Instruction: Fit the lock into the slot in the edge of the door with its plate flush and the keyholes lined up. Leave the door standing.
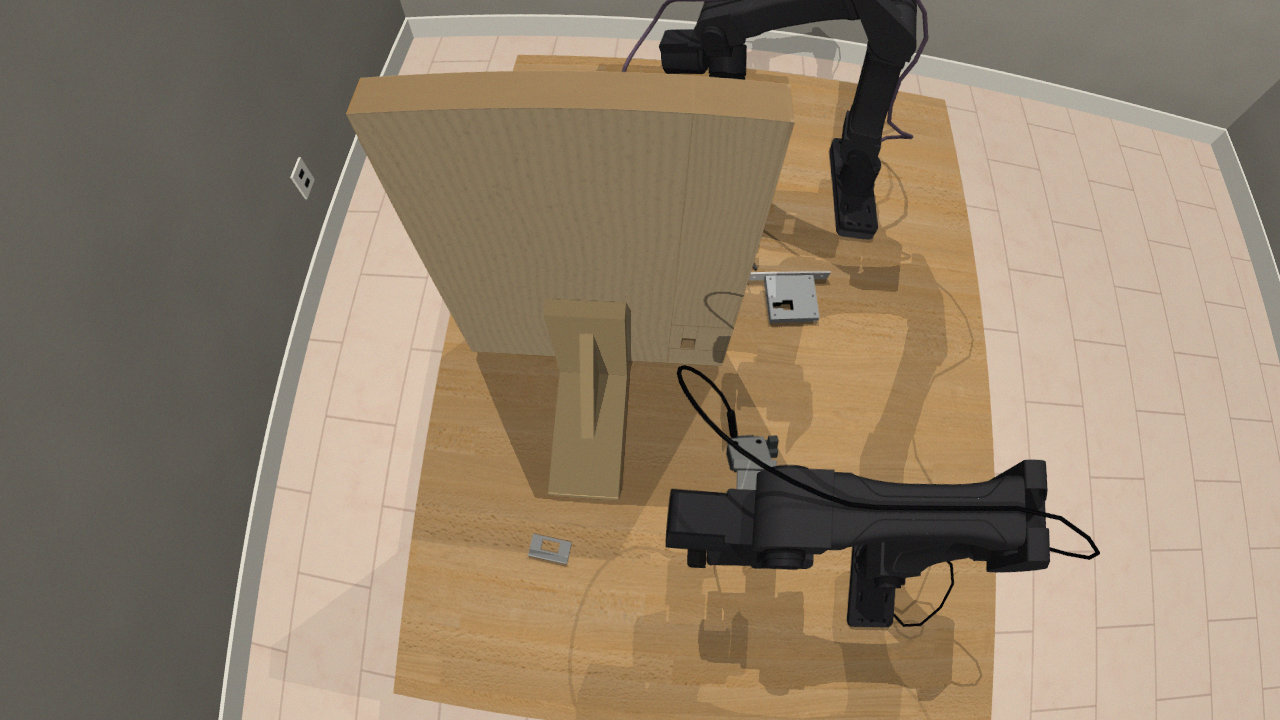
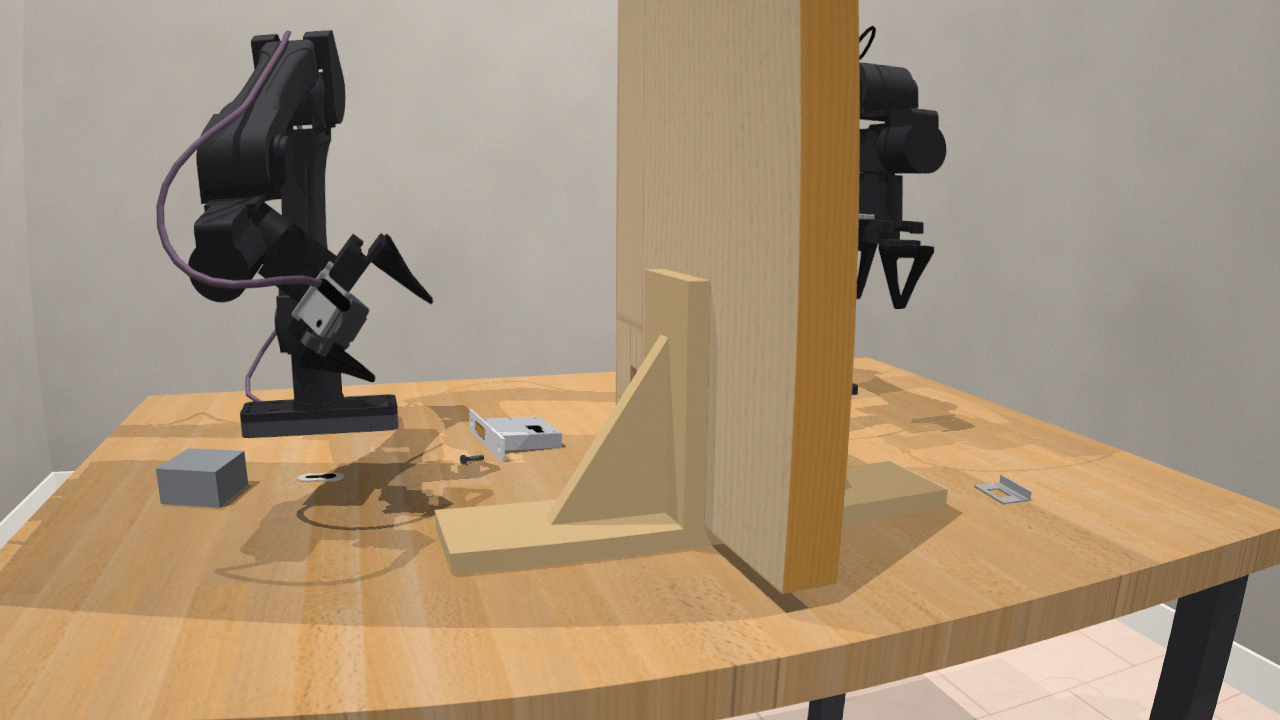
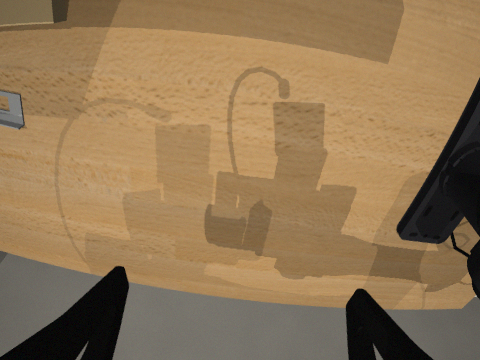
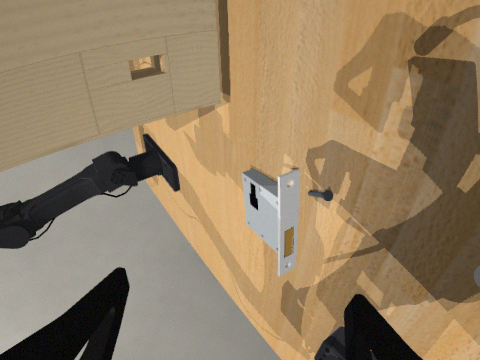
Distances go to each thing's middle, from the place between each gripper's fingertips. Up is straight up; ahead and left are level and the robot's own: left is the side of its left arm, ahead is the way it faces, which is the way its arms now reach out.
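Offsets from my right hand (image 2: pixel 402 341): silver lock (image 2: pixel 516 436) 14 cm below, 12 cm behind, 14 cm to the left; angled metal plate (image 2: pixel 1017 493) 15 cm below, 23 cm ahead, 56 cm to the left; grey block (image 2: pixel 196 477) 13 cm below, 1 cm behind, 21 cm to the right. By its middle, the grey block is nearer to my right hand than to my left hand.
My left hand (image 2: pixel 876 303) is 16 cm above the angled metal plate and 25 cm short of it. Offsets from my left hand: silver lock 16 cm below, 10 cm behind, 41 cm to the right; grey block 15 cm below, 1 cm ahead, 76 cm to the right. By its middle, the angled metal plate is nearer to my left hand than to my right hand.
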